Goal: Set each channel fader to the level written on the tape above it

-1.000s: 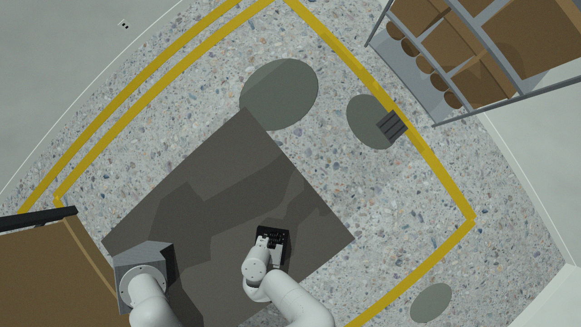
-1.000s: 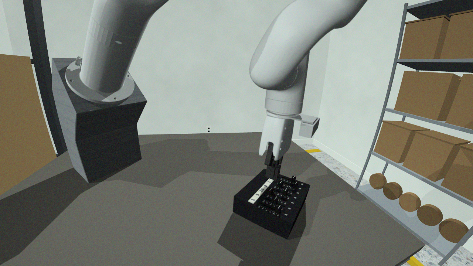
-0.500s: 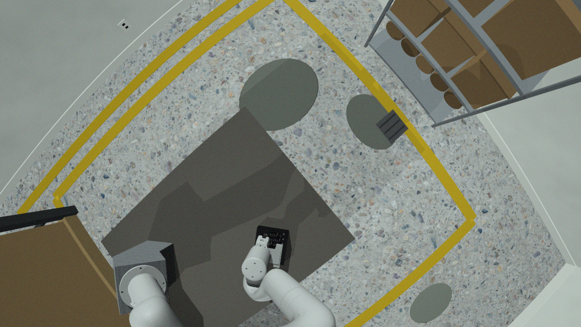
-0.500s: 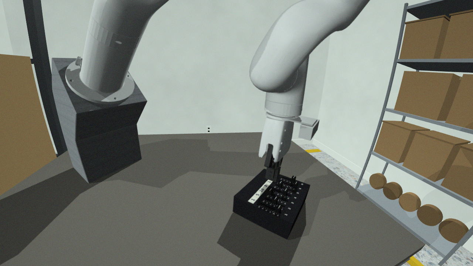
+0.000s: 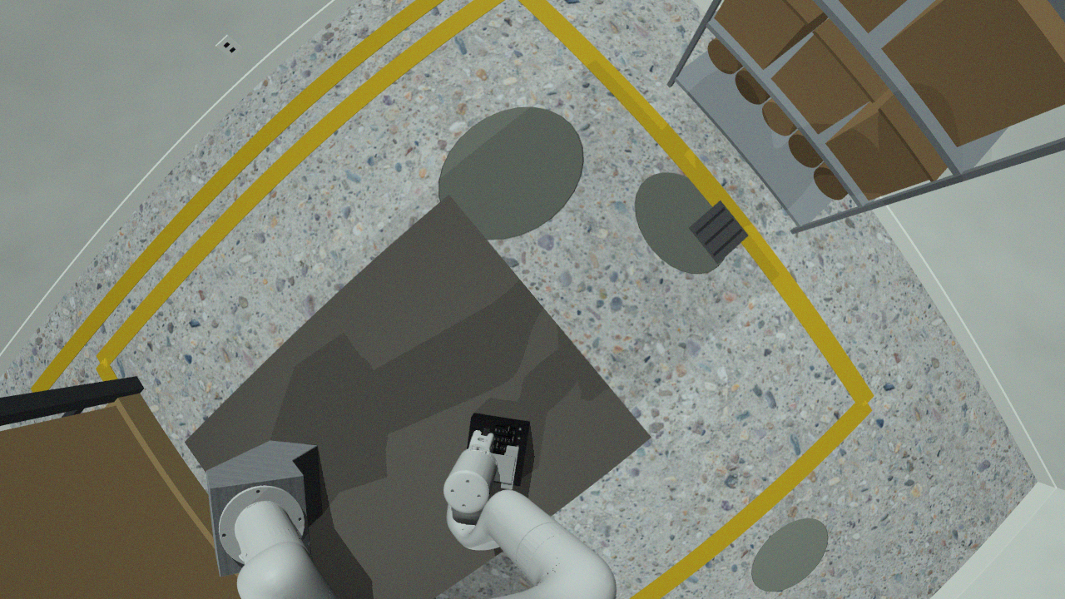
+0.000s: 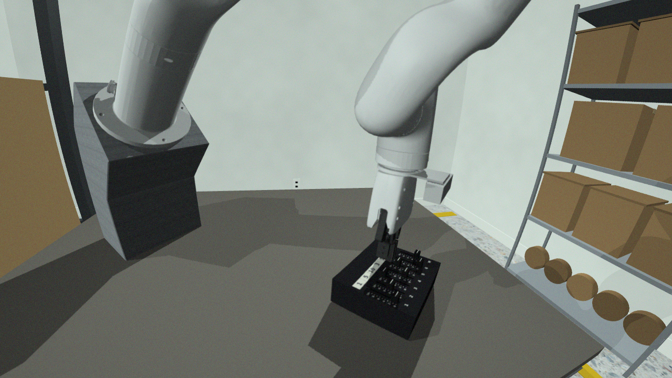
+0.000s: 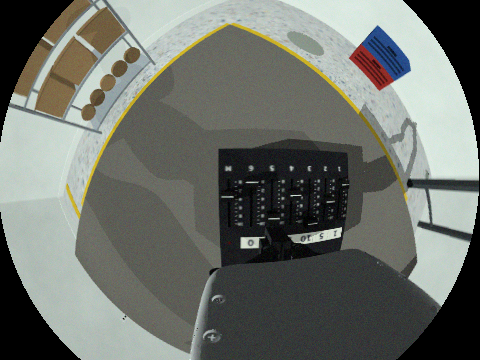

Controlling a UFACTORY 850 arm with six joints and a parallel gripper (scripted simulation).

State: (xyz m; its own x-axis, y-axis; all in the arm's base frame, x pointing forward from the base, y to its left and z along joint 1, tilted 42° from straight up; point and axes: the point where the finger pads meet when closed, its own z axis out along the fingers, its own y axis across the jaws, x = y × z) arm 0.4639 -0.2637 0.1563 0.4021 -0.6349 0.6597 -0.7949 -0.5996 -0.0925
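My gripper is now 60 mm short of the fader knob, 20 mm to the left of it and 20 mm above it.
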